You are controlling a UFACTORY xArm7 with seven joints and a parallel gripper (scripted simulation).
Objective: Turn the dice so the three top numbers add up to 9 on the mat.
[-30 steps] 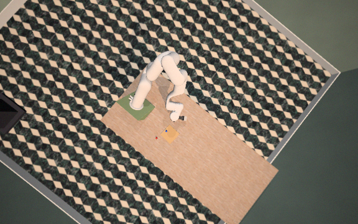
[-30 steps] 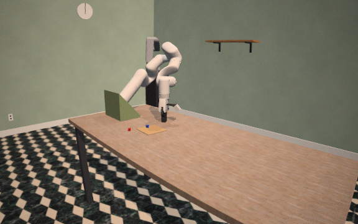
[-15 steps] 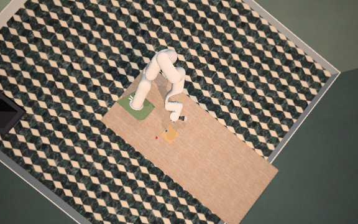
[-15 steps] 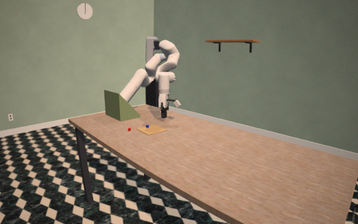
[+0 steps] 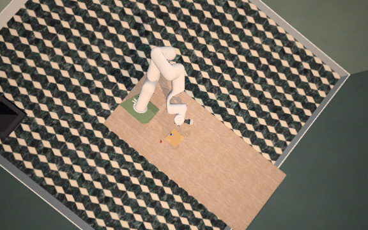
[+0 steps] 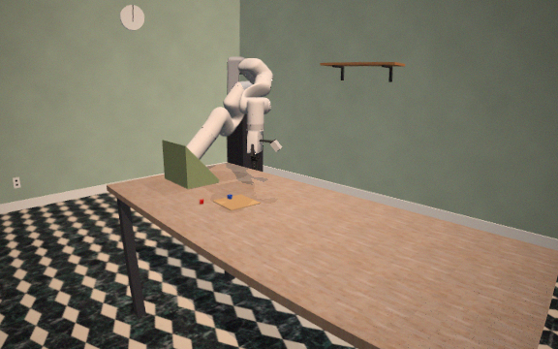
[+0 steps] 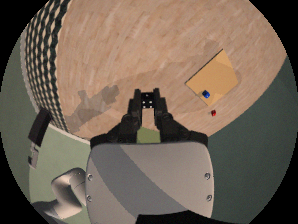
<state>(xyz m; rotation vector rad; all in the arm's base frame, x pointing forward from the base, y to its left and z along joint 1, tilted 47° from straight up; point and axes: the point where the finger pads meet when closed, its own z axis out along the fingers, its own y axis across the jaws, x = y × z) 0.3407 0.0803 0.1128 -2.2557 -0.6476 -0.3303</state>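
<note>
Now: the tan mat 8 cm ahead of my hand, 17 cm to the right of it and 12 cm below it. From my hand the other things lie so: black die 1 cm below; blue die 3 cm ahead, 17 cm to the right, 11 cm below; red die 29 cm to the right, 11 cm below.
</note>
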